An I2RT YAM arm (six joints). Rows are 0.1 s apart.
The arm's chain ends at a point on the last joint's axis. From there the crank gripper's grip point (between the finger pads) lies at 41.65 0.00 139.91 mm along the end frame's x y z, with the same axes.
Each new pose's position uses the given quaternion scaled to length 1; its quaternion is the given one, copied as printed.
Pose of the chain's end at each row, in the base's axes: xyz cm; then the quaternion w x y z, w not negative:
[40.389 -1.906 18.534 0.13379 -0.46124 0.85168 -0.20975]
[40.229 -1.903 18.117 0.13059 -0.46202 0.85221 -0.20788]
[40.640 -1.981 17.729 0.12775 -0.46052 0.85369 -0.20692]
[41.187 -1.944 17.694 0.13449 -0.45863 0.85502 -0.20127]
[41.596 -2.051 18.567 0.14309 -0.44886 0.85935 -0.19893]
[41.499 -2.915 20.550 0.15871 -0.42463 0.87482 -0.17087]
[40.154 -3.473 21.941 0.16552 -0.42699 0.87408 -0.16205]
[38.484 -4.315 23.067 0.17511 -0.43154 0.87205 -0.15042]
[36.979 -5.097 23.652 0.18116 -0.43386 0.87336 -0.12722]
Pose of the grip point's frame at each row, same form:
[44.041 -8.684 6.132 0.13379 -0.46124 0.85168 -0.20975]
[43.786 -8.678 5.685 0.13059 -0.46202 0.85221 -0.20788]
[44.096 -8.773 5.278 0.12775 -0.46052 0.85369 -0.20692]
[44.726 -8.525 5.154 0.13449 -0.45863 0.85502 -0.20127]
[45.219 -8.488 5.976 0.14309 -0.44886 0.85935 -0.19893]
[44.961 -8.532 7.529 0.15871 -0.42463 0.87482 -0.17087]
[43.721 -8.791 8.823 0.16552 -0.42699 0.87408 -0.16205]
[42.215 -9.225 9.836 0.17511 -0.43154 0.87205 -0.15042]
[40.627 -9.355 10.174 0.18116 -0.43386 0.87336 -0.12722]

